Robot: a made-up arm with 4 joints.
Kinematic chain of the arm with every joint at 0, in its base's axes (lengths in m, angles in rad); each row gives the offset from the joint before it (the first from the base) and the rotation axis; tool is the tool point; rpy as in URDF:
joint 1: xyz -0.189 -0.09 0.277 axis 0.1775 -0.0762 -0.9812
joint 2: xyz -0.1 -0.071 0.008 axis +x
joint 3: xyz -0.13 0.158 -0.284 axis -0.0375 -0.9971 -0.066
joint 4: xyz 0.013 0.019 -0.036 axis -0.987 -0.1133 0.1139
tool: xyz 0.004 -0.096 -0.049 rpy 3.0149 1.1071 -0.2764
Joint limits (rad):
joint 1: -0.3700..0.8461
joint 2: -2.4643..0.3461
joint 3: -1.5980..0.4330
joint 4: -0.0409..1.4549
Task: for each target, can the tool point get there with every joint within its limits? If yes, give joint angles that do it. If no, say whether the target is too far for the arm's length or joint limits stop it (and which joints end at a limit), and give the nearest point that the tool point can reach.
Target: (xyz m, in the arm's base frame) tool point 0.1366 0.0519 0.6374
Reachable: no: joint limits stop it (at a limit: joint 1, joint 2, joint 4) | nearest point -0.2080 0.1501 0.1222 | short by 0.628 m
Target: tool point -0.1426 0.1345 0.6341
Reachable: no: joint limits stop it (at a limit: joint 1, joint 2, joint 4) | nearest point -0.2332 0.1676 0.1349 | short by 0.508 m
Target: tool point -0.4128 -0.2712 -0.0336
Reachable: yes | joints 0.0868 -0.6095 -0.0420 0.3542
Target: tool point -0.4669 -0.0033 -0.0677
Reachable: yes | joints 0.6128 -0.3817 -1.2091 0.1828
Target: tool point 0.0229 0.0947 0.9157
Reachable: no: too far | nearest point -0.2360 -0.4595 0.5321 | short by 0.722 m
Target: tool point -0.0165 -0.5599 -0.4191
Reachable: no: too far | nearest point -0.2893 -0.4118 -0.0239 | short by 0.502 m
